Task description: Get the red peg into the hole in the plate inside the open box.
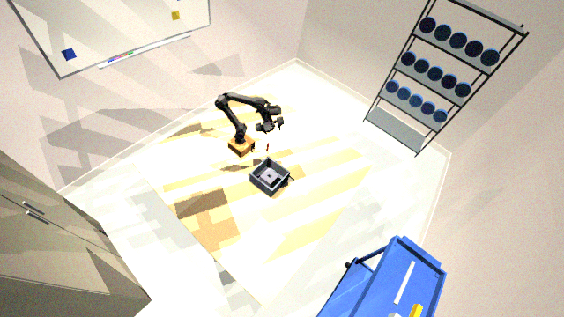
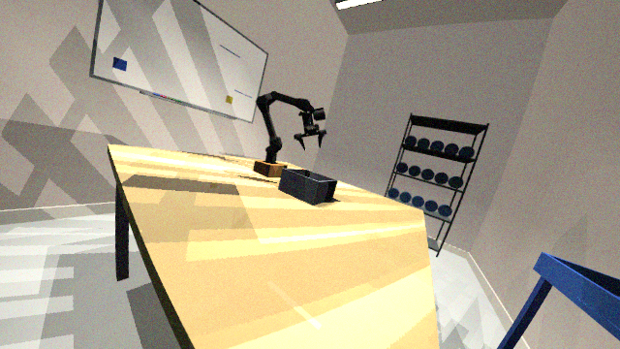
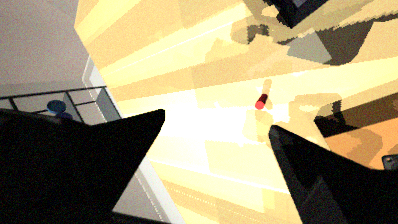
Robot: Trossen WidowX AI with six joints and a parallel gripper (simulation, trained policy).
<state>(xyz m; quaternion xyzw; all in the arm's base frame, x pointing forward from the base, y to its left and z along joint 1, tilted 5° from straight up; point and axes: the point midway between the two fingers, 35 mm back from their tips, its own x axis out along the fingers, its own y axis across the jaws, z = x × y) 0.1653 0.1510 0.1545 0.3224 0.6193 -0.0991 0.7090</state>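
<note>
The red peg lies 17 cm below my gripper tip, 2 cm behind it and 1 cm to the right of it. From my gripper tip the other things lie so: box (19 cm ahead, 18 cm below, 17 cm to the right).
</note>
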